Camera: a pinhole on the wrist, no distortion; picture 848 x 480 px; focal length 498.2 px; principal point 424.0 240.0 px. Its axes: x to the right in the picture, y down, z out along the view. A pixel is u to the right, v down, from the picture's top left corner.
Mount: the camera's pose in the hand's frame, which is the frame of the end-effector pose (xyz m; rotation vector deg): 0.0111 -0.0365 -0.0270 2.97 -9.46 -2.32
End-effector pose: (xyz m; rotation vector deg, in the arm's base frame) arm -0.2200 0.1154 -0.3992 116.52 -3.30 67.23
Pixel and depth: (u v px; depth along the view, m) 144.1 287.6 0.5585
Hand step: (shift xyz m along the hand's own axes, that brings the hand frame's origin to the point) -0.3885 0.0038 0.4749
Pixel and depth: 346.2 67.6 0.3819
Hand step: -0.1156 -0.1841 0.3322
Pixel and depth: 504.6 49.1 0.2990
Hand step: 0.0052 -0.1674 0.2691
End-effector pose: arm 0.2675 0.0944 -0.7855 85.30 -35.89 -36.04
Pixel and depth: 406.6 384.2 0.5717
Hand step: -0.0971 0.1019 0.5420
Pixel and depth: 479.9 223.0 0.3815
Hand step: -0.0102 -0.0698 0.3551
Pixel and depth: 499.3 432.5 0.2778
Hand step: 0.0104 0.0553 0.2594
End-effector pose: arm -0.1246 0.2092 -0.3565 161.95 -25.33 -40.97
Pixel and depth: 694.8 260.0 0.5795
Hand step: 0.2266 -0.0553 0.5965
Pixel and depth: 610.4 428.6 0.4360
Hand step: 0.1058 0.0999 0.4382
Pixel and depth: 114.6 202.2 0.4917
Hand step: -0.3725 -0.0838 0.4055
